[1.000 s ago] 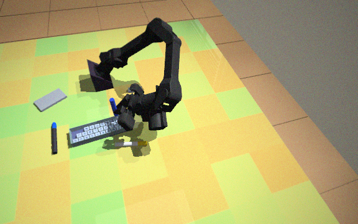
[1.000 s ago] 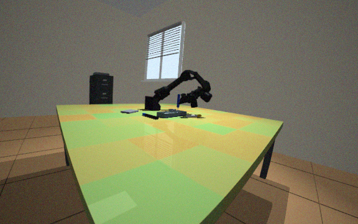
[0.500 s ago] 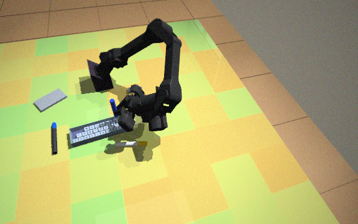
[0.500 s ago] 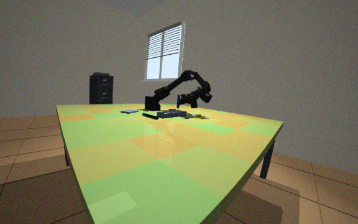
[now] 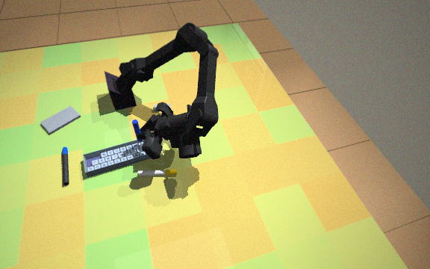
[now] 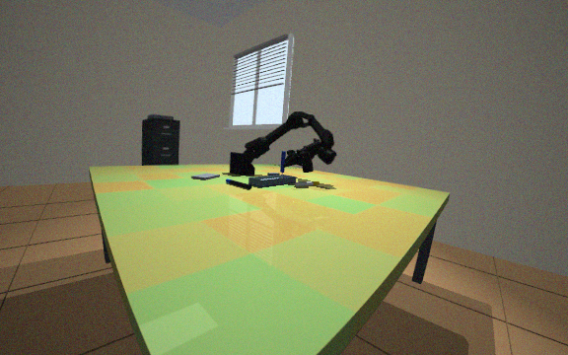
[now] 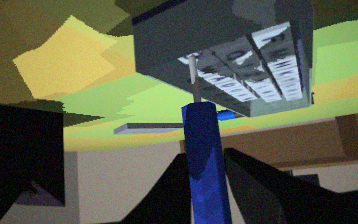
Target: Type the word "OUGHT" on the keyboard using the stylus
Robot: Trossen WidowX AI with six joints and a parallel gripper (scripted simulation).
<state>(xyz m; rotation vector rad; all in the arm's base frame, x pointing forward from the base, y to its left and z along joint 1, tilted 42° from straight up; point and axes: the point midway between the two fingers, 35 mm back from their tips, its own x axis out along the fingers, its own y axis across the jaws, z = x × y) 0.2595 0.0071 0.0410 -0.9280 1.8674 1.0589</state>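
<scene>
The yellow-capped marker lies 130 mm ahead of my gripper tip, 60 mm below it and 30 mm to the left of it. The rest, counted from my gripper tip: small grey block (150 mm behind, 120 mm to the left, 60 mm below); then grey stylus tip (50 mm below); then stylus (10 mm below).
</scene>
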